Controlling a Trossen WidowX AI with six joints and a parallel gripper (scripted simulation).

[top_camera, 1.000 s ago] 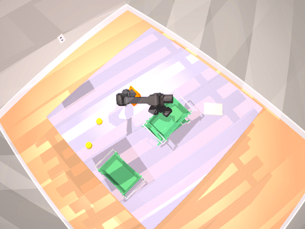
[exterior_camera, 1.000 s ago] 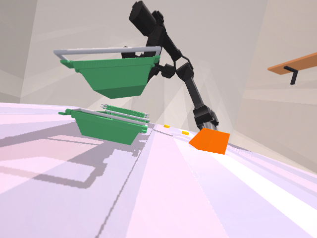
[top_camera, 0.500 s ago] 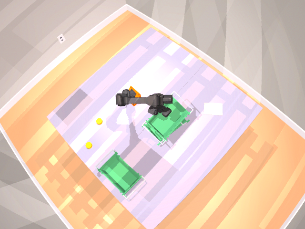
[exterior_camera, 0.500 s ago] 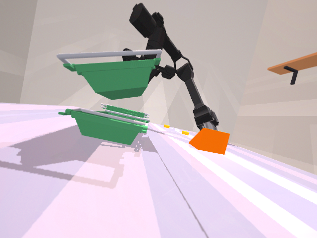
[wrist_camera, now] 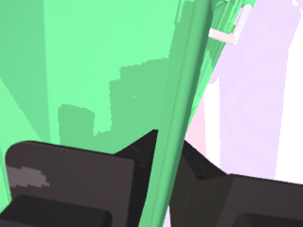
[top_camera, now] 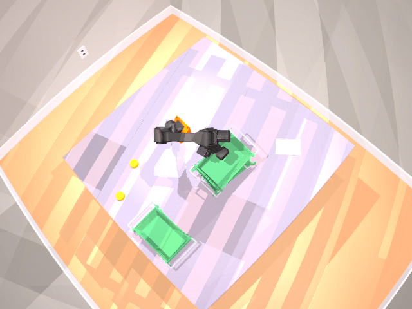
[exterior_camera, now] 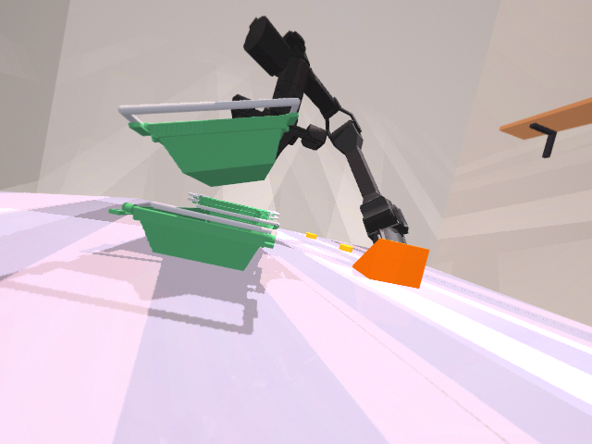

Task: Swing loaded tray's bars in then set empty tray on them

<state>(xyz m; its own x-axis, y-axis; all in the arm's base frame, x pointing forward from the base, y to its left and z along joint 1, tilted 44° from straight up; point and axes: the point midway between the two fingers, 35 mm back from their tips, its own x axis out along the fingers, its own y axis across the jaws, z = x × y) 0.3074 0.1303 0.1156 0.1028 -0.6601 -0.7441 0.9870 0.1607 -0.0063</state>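
Right now the tray is 80 mm ahead of my gripper tip and 10 mm to the left of it. The rest, counted from my gripper tip: pale patch (200 mm ahead, 380 mm to the left, 170 mm below).
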